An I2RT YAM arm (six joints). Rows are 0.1 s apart.
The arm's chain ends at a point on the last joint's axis. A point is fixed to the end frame.
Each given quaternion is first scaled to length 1.
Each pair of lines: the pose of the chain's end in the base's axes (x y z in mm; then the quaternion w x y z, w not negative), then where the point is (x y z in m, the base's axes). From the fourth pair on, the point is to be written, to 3 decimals.
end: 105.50, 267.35, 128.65, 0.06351, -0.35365, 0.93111, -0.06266
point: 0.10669 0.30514 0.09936
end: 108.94, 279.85, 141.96, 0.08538, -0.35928, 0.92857, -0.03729
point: 0.11005 0.31939 0.11509
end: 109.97, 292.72, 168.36, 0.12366, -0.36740, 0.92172, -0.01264
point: 0.11135 0.33411 0.14445
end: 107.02, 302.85, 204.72, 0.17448, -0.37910, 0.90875, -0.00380
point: 0.109 0.345 0.183
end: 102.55, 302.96, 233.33, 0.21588, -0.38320, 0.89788, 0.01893
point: 0.105 0.347 0.215
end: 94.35, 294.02, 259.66, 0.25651, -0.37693, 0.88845, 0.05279
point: 0.097 0.340 0.246
